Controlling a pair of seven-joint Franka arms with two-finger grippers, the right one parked.
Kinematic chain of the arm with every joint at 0, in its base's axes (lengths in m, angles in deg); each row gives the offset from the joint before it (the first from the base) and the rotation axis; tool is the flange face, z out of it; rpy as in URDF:
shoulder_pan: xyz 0 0 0.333 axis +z
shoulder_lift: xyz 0 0 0 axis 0.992 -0.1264 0
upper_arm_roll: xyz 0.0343 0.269 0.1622 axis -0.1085 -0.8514 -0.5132
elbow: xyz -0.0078 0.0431 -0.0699 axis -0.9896 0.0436 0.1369
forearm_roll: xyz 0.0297 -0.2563 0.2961 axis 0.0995 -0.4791 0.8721
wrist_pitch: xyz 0 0 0 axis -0.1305 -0.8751 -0.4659
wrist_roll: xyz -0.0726 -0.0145 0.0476 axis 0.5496 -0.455 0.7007
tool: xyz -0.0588 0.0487 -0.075 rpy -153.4 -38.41 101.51
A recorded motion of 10 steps. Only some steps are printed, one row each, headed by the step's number.
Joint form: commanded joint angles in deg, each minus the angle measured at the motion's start. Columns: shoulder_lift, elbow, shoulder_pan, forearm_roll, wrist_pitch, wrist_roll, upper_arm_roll.
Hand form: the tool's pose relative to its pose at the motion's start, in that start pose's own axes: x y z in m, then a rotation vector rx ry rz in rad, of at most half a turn. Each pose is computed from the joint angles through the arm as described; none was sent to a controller.
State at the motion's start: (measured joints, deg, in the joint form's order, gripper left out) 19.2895 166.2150 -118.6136 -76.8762 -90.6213 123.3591 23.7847
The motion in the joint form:
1: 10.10 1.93 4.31 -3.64 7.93 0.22 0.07
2: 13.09 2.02 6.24 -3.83 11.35 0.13 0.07
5: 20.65 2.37 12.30 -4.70 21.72 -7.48 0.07
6: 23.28 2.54 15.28 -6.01 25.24 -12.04 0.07
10: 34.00 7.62 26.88 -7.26 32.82 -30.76 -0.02
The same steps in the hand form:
1: 0.0177 -0.0518 -0.0959 -0.0043 -0.0104 -0.1004
2: 0.0254 -0.0761 -0.1255 0.0116 -0.0091 -0.1336
5: 0.0390 -0.1529 -0.1942 0.0678 -0.0409 -0.1129
6: 0.0435 -0.1864 -0.2168 0.0701 -0.0675 -0.0898
10: 0.0414 -0.3138 -0.2765 0.0939 -0.1100 0.0302

